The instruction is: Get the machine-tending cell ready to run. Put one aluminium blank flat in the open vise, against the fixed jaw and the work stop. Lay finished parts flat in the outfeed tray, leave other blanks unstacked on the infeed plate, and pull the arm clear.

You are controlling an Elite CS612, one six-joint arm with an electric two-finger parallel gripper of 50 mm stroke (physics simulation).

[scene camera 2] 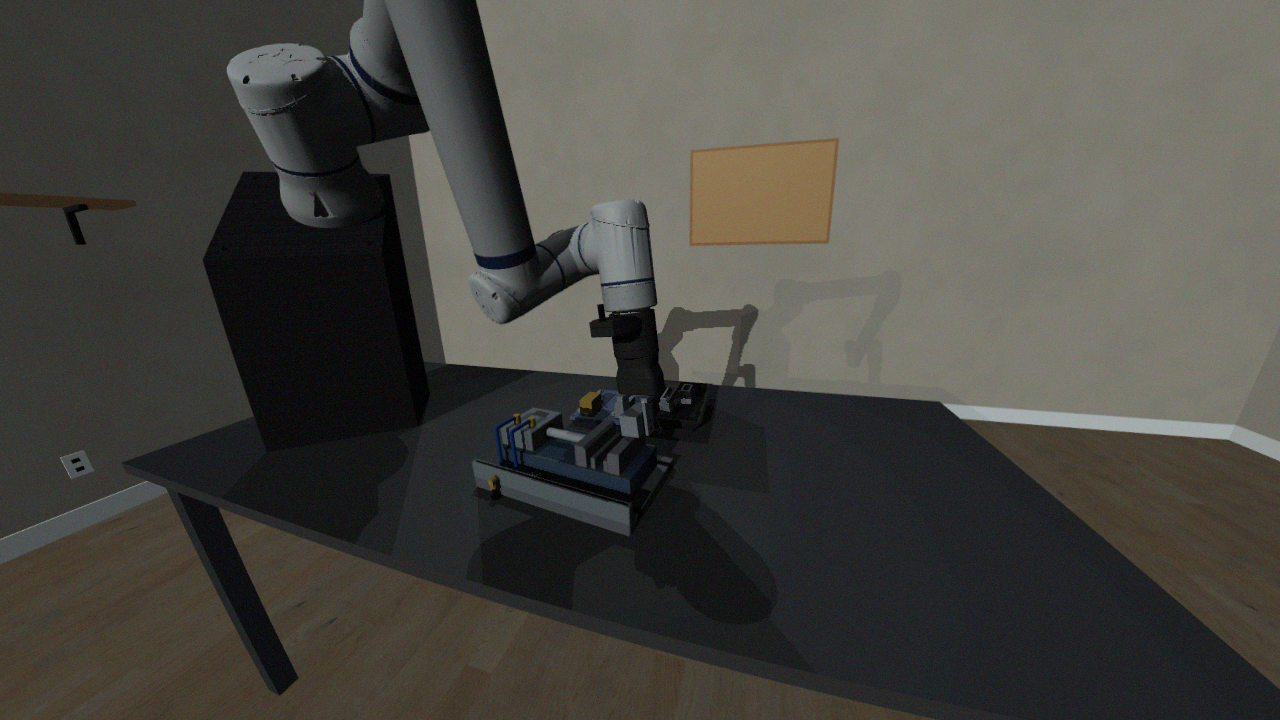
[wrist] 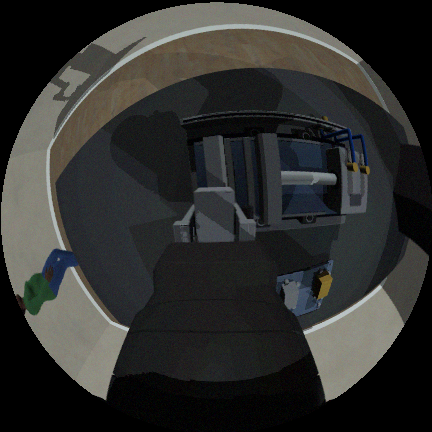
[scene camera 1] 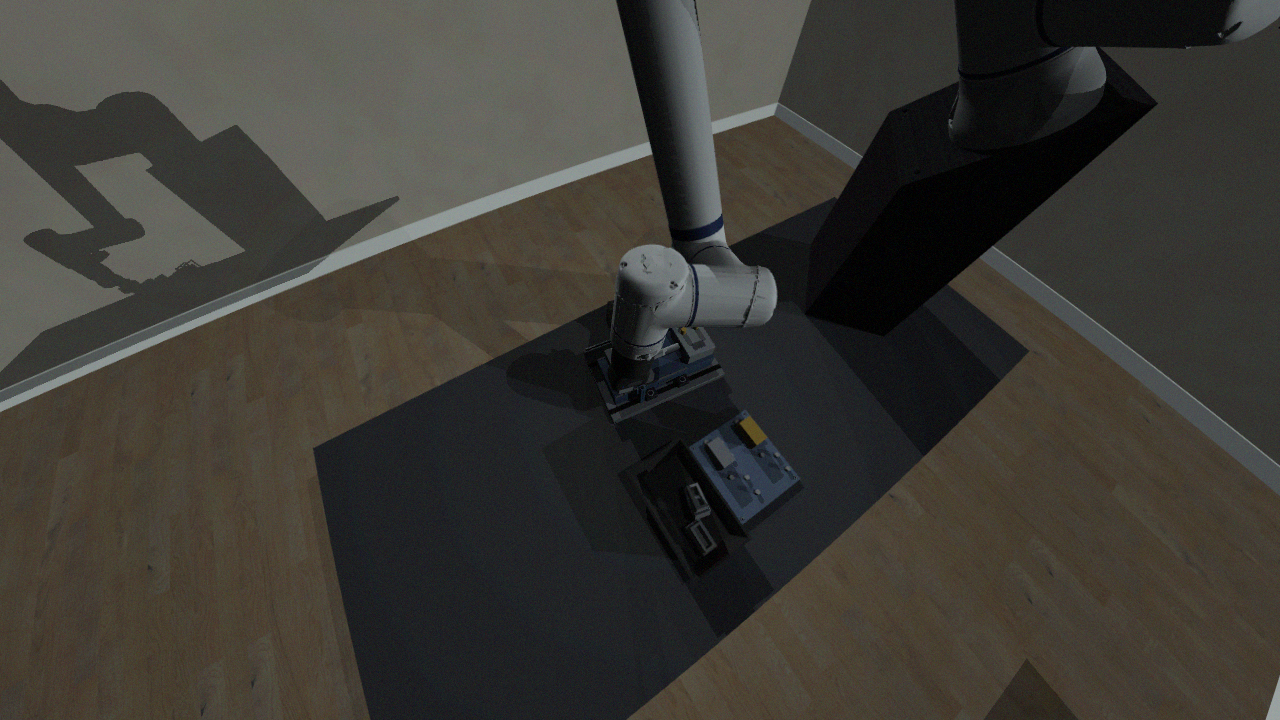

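Pixels of known places: gripper, fingertip midpoint: (scene camera 2: 639,431) (wrist: 214,212) (scene camera 1: 620,381); arm's base at its link origin: (scene camera 2: 336,202) (scene camera 1: 1018,112).
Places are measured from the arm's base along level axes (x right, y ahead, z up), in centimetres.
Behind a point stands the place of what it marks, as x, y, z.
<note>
My gripper (scene camera 2: 637,413) {10.6, 73.8, -42.7} (wrist: 214,212) {10.6, 73.8, -42.7} is shut on a grey aluminium blank (scene camera 2: 632,423) {13.5, 73.6, -39.7} (wrist: 214,210) {11.7, 73.0, -38.7}, which it holds above the vise's jaw end. In the wrist view the blank overlaps the near end of the outer jaw (wrist: 213,152). The open vise (scene camera 1: 697,347) {8.2, 54.4, -42.4} (scene camera 2: 554,467) {17.8, 61.2, -47.2} (wrist: 270,175) {13.3, 67.1, -42.4} has a blue bed and grey jaws. I cannot make out the work stop. Another grey blank (scene camera 1: 718,452) {-13.0, 63.8, -47.6} (wrist: 290,295) {-11.2, 63.4, -47.6} lies on the blue infeed plate (scene camera 1: 776,484) {-25.3, 56.3, -51.2}. Two hollow finished parts (scene camera 1: 697,499) {-18.1, 73.3, -47.7} (scene camera 1: 700,537) {-24.0, 76.9, -48.7} lie in the dark outfeed tray, apparently flat. The arm hides the fingertips in scene camera 1.
A yellow block (scene camera 1: 751,430) {-13.2, 54.5, -47.6} (scene camera 2: 588,402) {-10.4, 54.9, -47.9} (wrist: 323,285) {-11.7, 54.8, -47.6} stands on the infeed plate beside the grey blank. Blue hoses (scene camera 2: 498,445) {18.0, 50.9, -44.4} (wrist: 351,145) {16.1, 54.6, -41.1} rise at the vise's cylinder end. A black pedestal (scene camera 1: 895,241) {-0.8, 12.4, -22.7} (scene camera 2: 313,340) {14.2, 4.0, -28.9} carries the arm. A person (wrist: 40,295) shows at the wrist view's left edge.
</note>
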